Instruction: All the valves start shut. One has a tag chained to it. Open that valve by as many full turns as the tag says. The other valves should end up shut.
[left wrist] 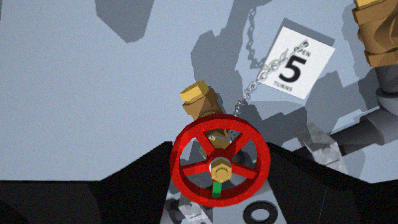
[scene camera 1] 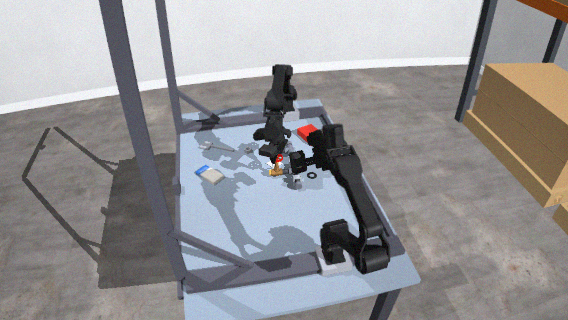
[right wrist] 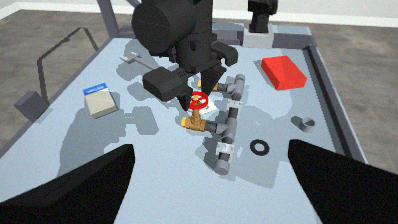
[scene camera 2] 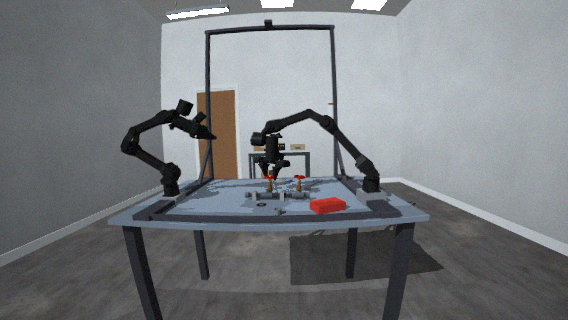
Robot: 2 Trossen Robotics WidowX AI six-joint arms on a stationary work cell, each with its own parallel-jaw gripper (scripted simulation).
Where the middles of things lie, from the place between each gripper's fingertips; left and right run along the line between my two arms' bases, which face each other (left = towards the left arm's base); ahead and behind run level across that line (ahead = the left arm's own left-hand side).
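Measured from my left hand: blue-and-beige box (right wrist: 99, 100) 110 mm below, 280 mm behind, 40 mm to the left; red block (right wrist: 282, 72) 100 mm below, 200 mm ahead, 250 mm to the left. By its middle, the blue-and-beige box is nearer to my left hand than to my right hand.
Measured from my right hand (scene camera 1: 308, 152): blue-and-beige box 300 mm below, 360 mm behind, 310 mm to the left; red block 290 mm below, 120 mm ahead, 520 mm to the left.
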